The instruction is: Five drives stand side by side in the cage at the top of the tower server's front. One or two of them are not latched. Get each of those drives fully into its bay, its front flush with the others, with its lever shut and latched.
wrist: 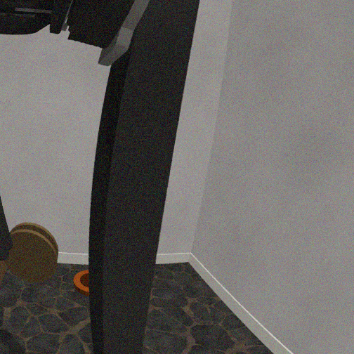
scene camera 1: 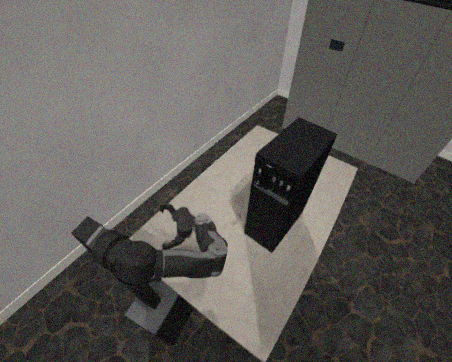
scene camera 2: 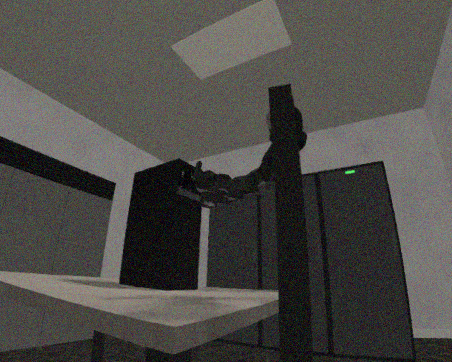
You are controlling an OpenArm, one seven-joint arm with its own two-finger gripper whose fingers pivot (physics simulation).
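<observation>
Black tower server, dark post. My gripper, also visible in scene camera 1.
</observation>
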